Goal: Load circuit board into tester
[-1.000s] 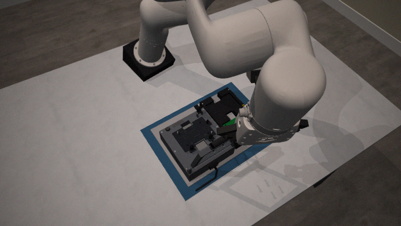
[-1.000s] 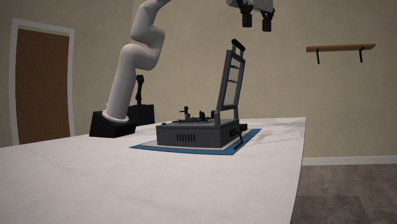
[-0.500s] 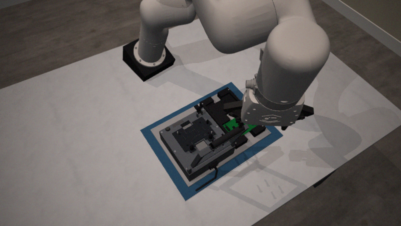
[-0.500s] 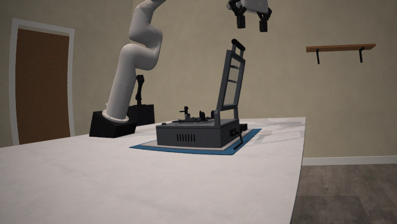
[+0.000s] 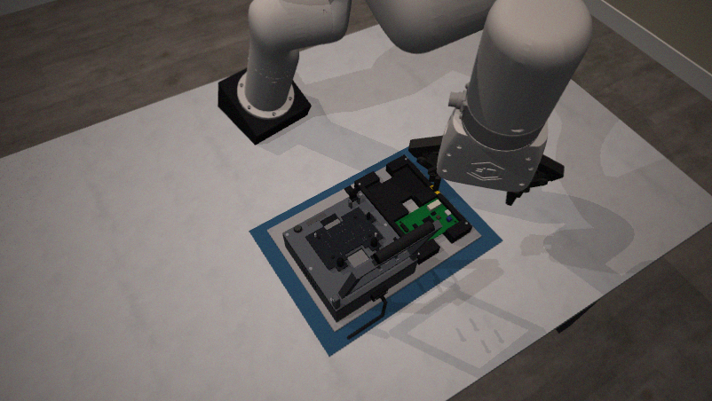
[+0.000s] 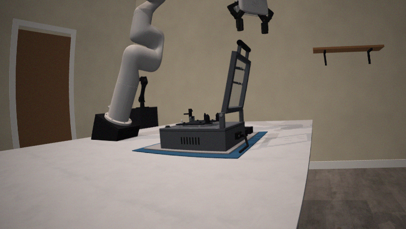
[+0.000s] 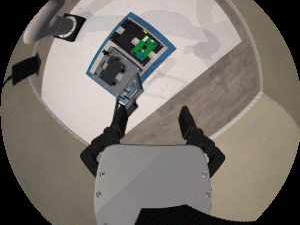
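Right now my hand is 330 mm above the green circuit board, 140 mm past it and 60 mm to the right of it. The rest, counted from my hand: lid (160 mm below, 90 mm to the right, 20 mm behind); pin plate (270 mm below, 140 mm behind, 110 mm to the right); tester (230 mm below, 120 mm behind, 80 mm to the right).
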